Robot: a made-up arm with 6 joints.
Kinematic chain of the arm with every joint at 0, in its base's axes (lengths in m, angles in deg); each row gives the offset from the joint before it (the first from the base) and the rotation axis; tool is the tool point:
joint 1: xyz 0 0 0.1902 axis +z
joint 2: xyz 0 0.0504 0 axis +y
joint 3: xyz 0 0 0.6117 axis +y
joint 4: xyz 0 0 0.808 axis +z
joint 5: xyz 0 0 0 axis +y
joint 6: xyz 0 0 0.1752 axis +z
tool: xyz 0 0 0
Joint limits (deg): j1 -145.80..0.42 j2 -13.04..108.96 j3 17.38..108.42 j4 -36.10..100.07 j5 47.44..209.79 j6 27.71..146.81
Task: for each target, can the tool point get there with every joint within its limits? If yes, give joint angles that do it. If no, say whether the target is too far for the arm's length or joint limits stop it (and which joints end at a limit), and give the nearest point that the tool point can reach.
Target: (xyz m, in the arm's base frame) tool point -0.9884 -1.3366 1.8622
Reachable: no: too far | nearest point -0.6433 -0.8699 1.2784 | short by 0.823 m
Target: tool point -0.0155 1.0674 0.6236
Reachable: no: joint limits stop it (at a limit: joint 1, joint 2, joint 3) | nearest point 0.5684 0.2002 0.6979 | short by 1.048 m
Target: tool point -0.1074 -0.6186 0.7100
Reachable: yes | joints -107.90 -1.20 96.43 48.17 163.31 54.89
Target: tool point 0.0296 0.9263 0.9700
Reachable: no: joint limits stop it (at a limit: joint 1, joint 2) | nearest point 0.3521 0.2010 1.3043 | short by 0.861 m
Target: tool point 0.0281 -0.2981 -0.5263
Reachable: yes | joints -93.27 89.76 101.43 -1.81 103.64 67.34
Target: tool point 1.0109 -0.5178 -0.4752
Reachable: yes | joints -34.55 93.20 37.23 33.41 92.04 37.22
